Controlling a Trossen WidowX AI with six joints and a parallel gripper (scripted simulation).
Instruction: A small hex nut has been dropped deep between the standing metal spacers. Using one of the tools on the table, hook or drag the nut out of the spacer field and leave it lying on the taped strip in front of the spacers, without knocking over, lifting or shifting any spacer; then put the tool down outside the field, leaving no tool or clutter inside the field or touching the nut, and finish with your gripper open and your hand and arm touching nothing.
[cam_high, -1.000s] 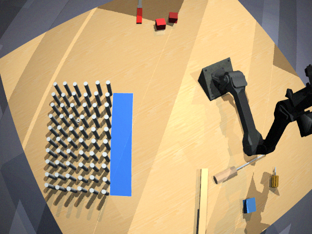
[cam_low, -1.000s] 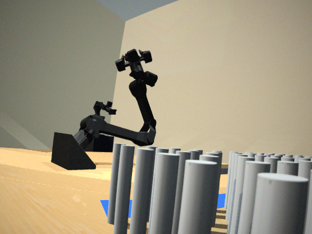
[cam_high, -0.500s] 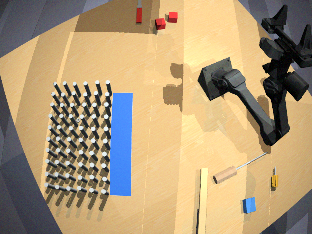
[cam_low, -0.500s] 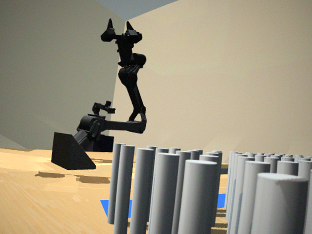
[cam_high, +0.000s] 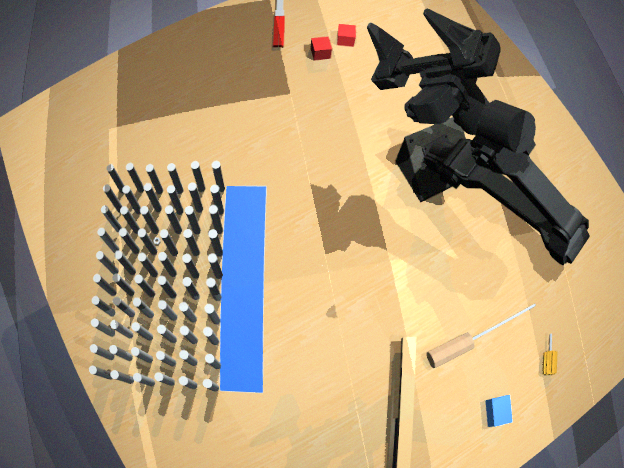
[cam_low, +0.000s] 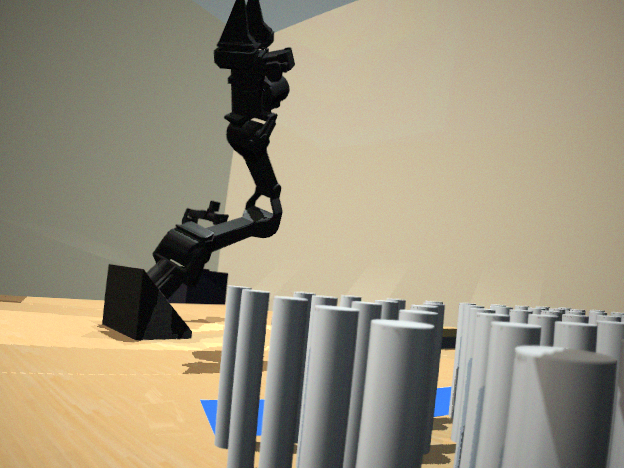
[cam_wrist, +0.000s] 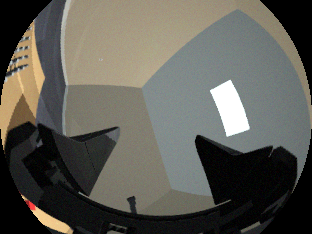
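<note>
The thin metal hook tool is 54 cm below my gripper tip, 39 cm to the left of it and 10 cm behind it. Also, from my gripper tip: blue taped strip: 55 cm below, 27 cm ahead, 5 cm to the left; then blue block: 54 cm to the left, 53 cm below, 1 cm behind; then yellow-handled screwdriver: 54 cm below, 52 cm to the left, 17 cm behind.
</note>
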